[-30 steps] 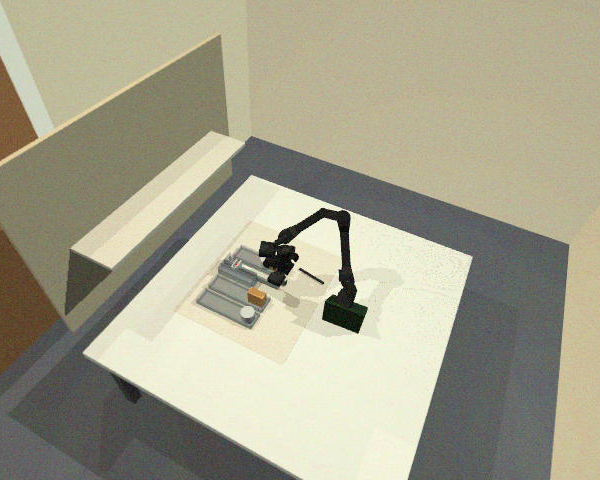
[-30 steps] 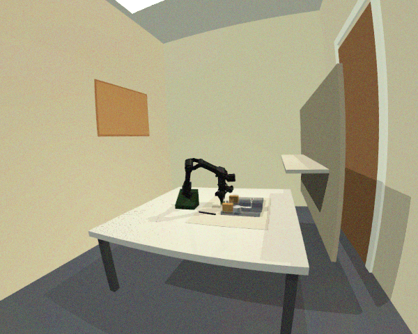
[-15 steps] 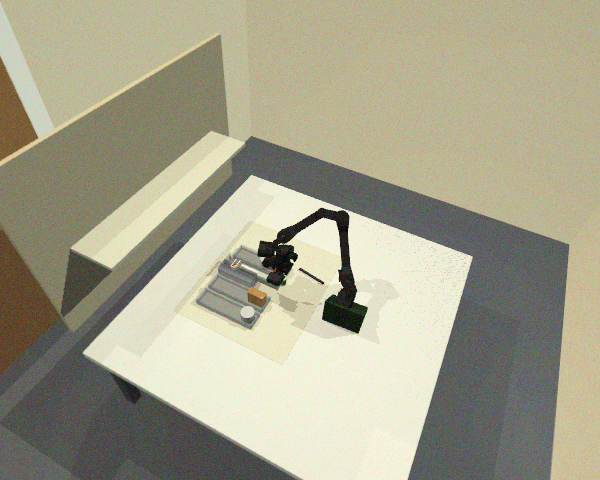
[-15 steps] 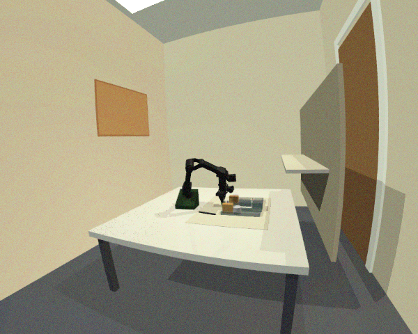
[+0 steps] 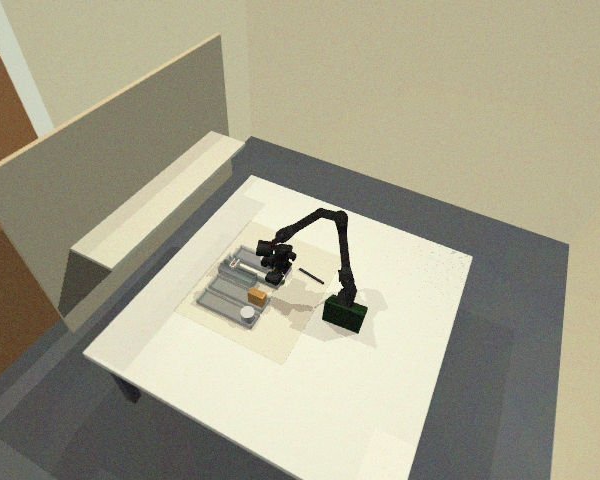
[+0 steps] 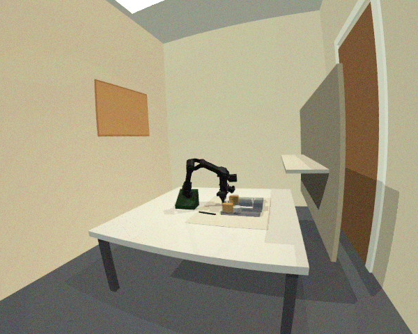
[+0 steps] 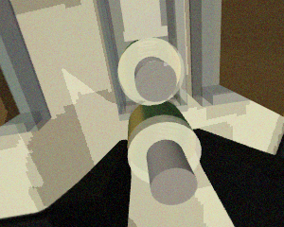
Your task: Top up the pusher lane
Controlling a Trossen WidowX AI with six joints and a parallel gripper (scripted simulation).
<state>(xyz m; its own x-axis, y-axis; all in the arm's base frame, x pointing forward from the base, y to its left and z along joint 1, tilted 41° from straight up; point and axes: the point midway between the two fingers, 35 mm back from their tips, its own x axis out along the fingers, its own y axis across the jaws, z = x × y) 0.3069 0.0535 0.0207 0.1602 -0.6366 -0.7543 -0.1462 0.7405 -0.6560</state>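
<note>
Right now my gripper tip is 80 mm short of the pale mat, 30 mm to the right of it and 60 mm above it. From my gripper tip the other things lie so: thin black stick 80 mm behind, 130 mm to the right, 50 mm below; shelf 530 mm ahead, 90 mm to the left, 310 mm above; tall panel 640 mm ahead, 110 mm to the left, 340 mm above.
</note>
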